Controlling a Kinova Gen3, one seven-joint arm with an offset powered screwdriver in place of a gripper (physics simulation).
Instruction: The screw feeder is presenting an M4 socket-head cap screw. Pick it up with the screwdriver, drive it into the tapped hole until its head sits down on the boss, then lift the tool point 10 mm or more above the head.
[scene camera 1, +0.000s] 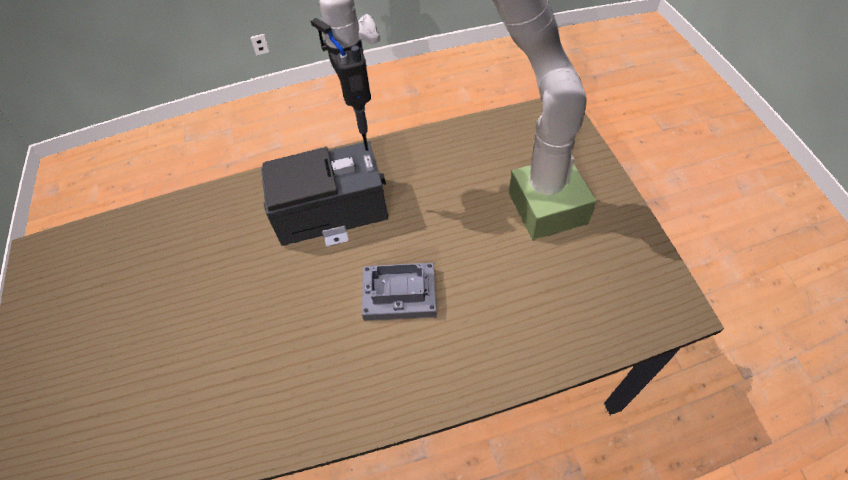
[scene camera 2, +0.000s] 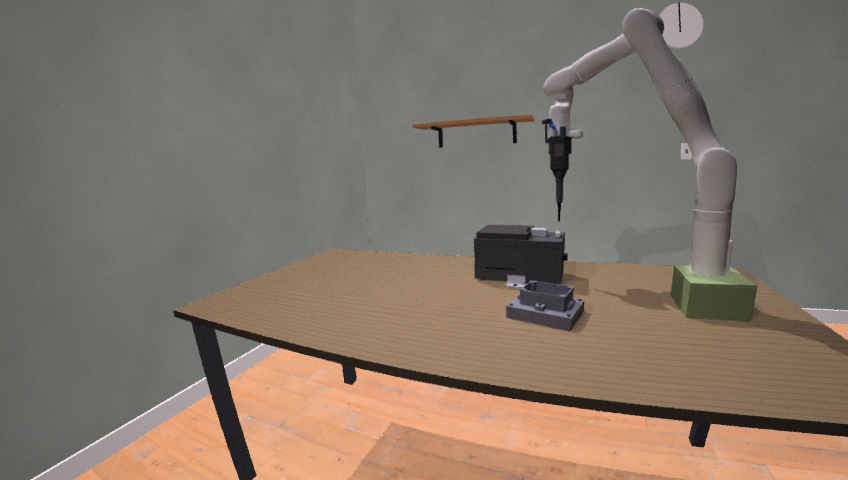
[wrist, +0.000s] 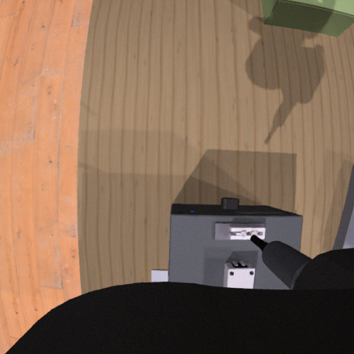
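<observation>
The screwdriver (scene camera 1: 366, 147) (scene camera 2: 558, 219) (wrist: 255, 239) points down, its bit tip a short gap above the dark screw feeder (scene camera 1: 357, 209) (scene camera 2: 517, 258) (wrist: 195, 250). No screw shows on the bit. In the wrist view the tip appears beside the small pale pick-up nest (wrist: 247, 233), which also shows in scene camera 1 (scene camera 1: 367, 161) and scene camera 2 (scene camera 2: 558, 233). Small bright shapes lie in the nest; the screw cannot be made out clearly. The grey housing (scene camera 1: 380, 311) (scene camera 2: 556, 318) stands on the table, with a small holed boss (scene camera 1: 398, 305) (scene camera 2: 539, 306) on its near flange.
A white block (scene camera 1: 343, 165) (scene camera 2: 539, 231) (wrist: 240, 278) stands on the feeder beside the nest. A pale tab (scene camera 1: 335, 237) (scene camera 2: 515, 280) juts from the feeder's front. The arm's green base (scene camera 1: 562, 218) (scene camera 2: 718, 302) (wrist: 307, 19) stands on the table (scene camera 1: 178, 333) (scene camera 2: 368, 309).
</observation>
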